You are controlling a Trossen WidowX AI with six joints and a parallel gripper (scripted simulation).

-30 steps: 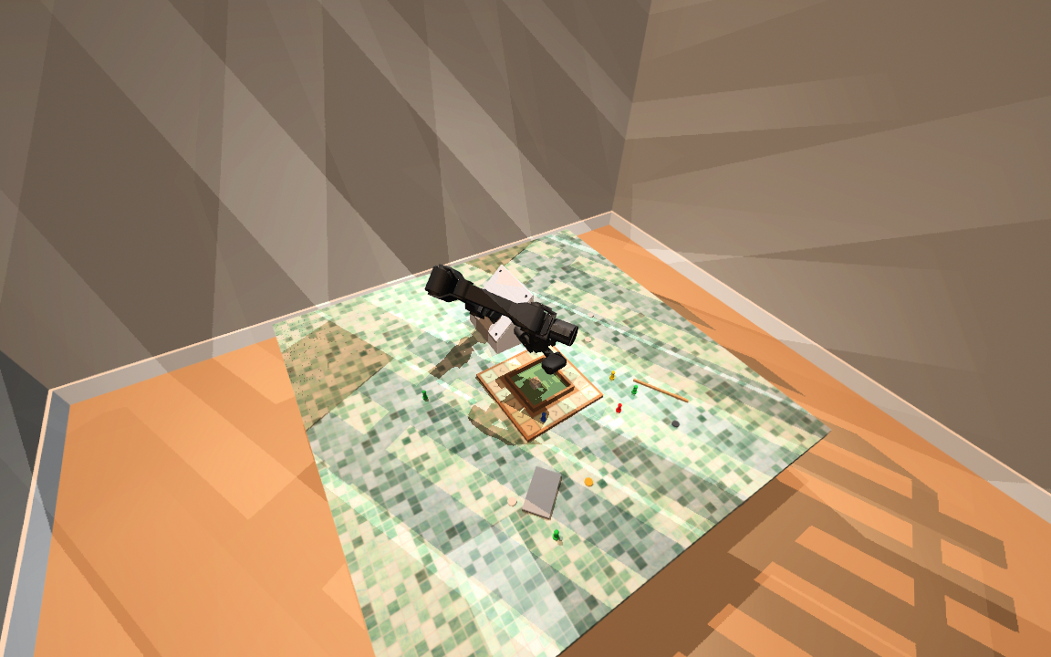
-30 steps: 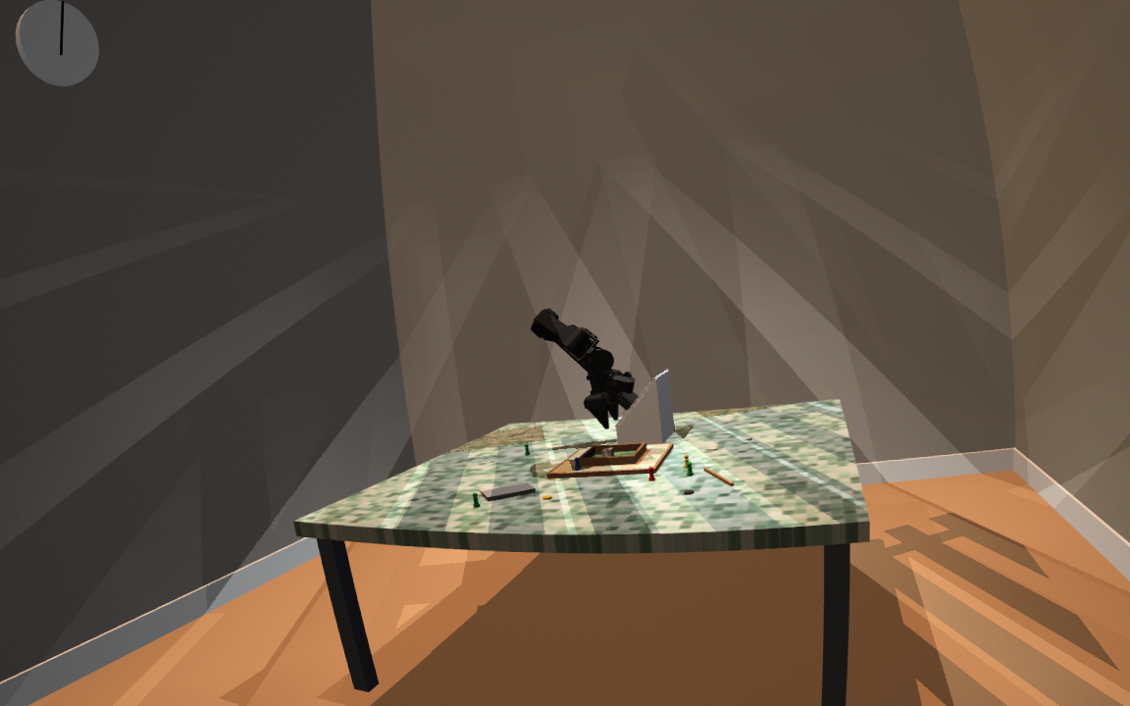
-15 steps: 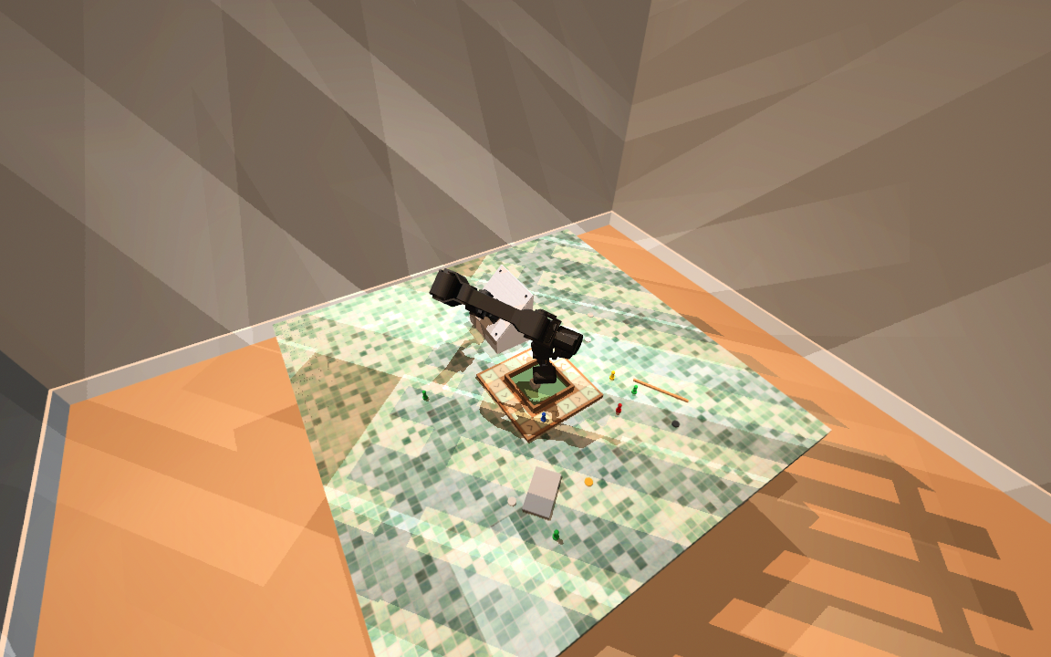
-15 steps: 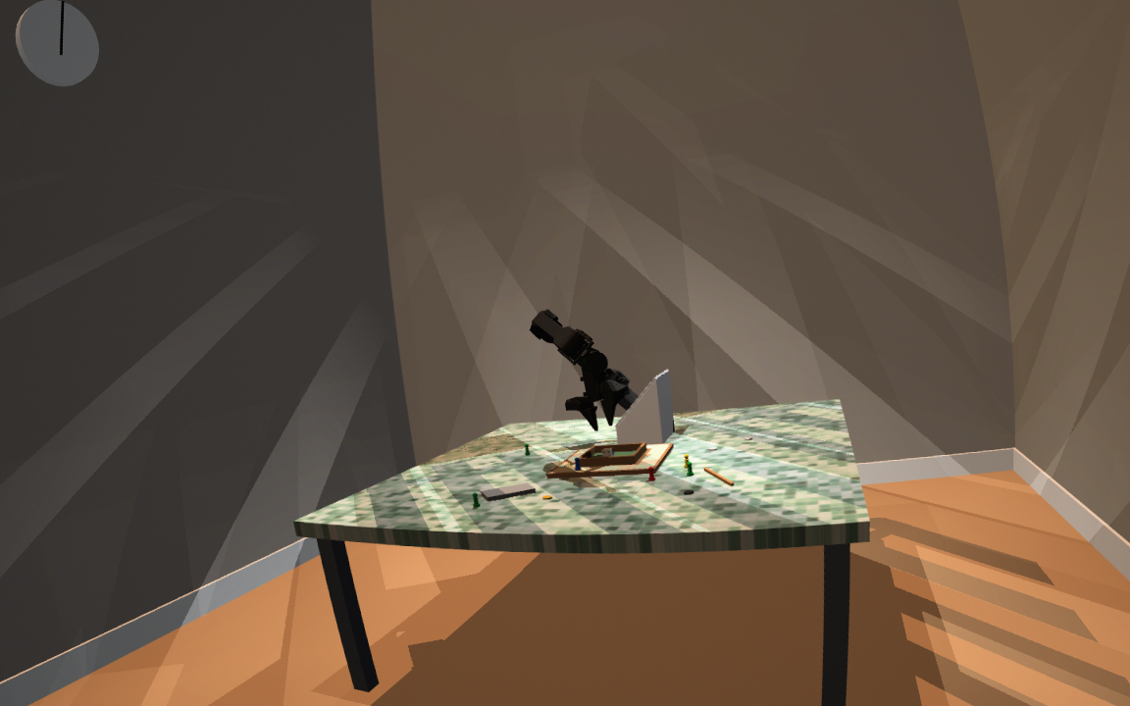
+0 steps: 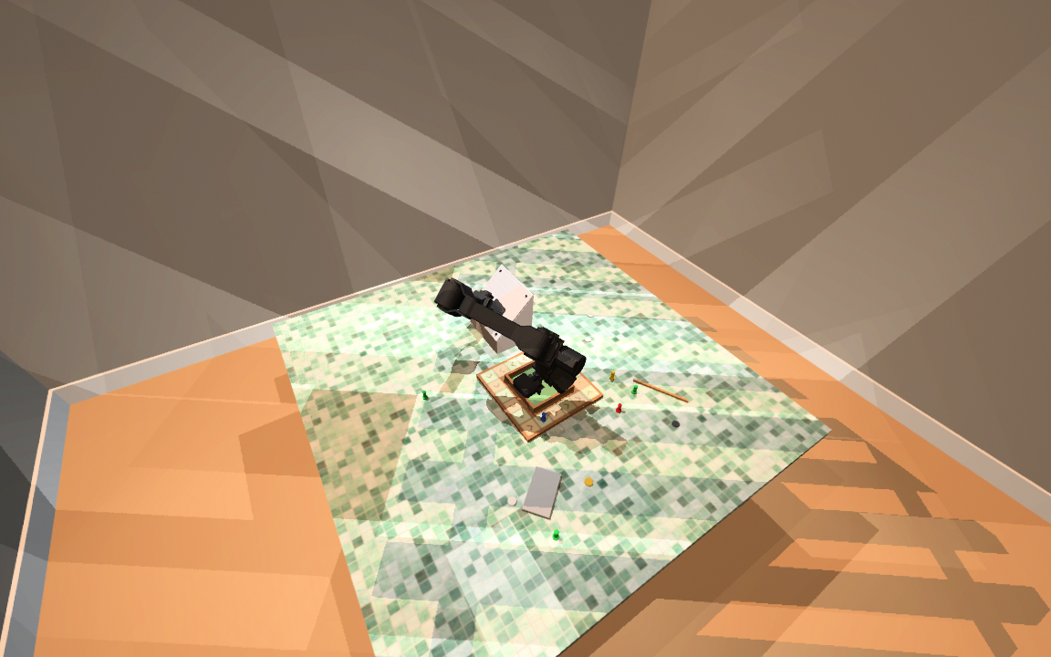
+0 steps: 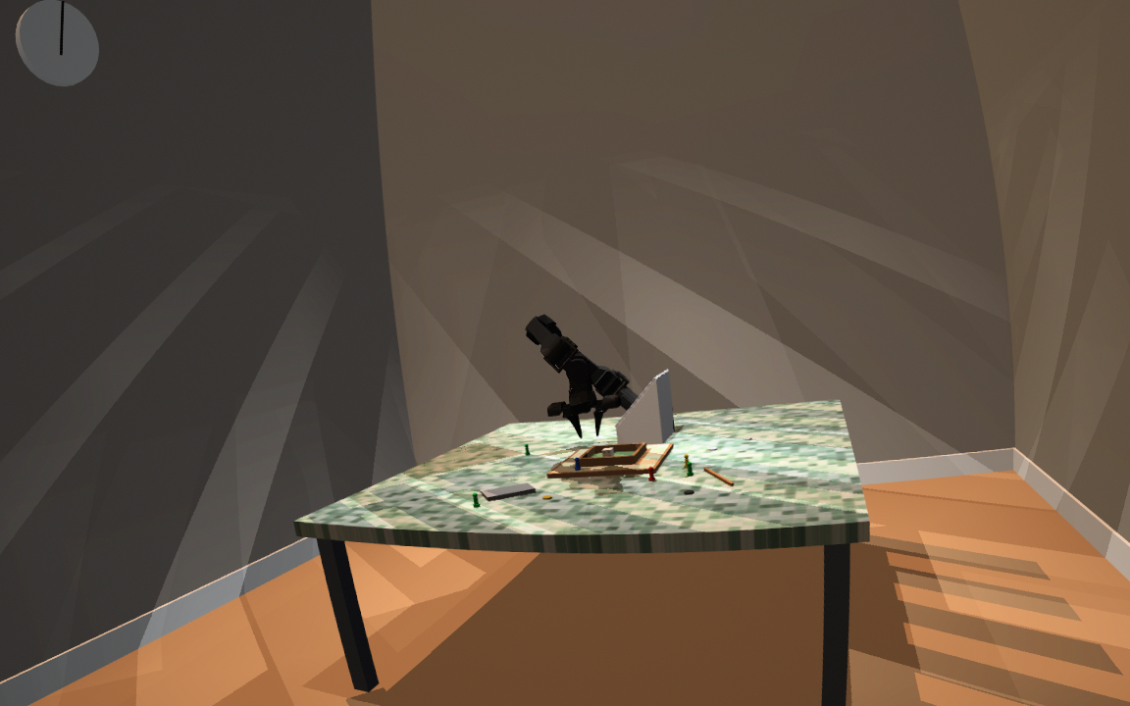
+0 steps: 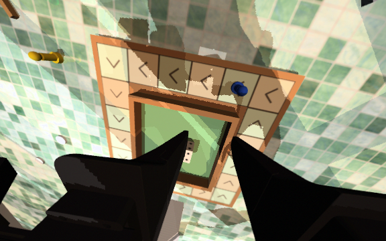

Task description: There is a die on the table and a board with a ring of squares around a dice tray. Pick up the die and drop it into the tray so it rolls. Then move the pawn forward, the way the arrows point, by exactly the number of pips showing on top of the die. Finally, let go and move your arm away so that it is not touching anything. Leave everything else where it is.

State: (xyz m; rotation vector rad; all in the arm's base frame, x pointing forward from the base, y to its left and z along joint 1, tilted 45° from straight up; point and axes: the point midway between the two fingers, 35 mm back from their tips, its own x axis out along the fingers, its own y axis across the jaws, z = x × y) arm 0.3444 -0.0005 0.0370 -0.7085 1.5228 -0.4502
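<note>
Right now the blue pawn is 4 cm ahead of my gripper tip, 3 cm to the right of it and 6 cm below it. Also, from my gripper tip: green dice tray: 7 cm behind, 3 cm to the left, 8 cm below; white die: 8 cm behind, 2 cm to the left, 6 cm below; red pawn: 12 cm ahead, 19 cm to the left, 7 cm below.
</note>
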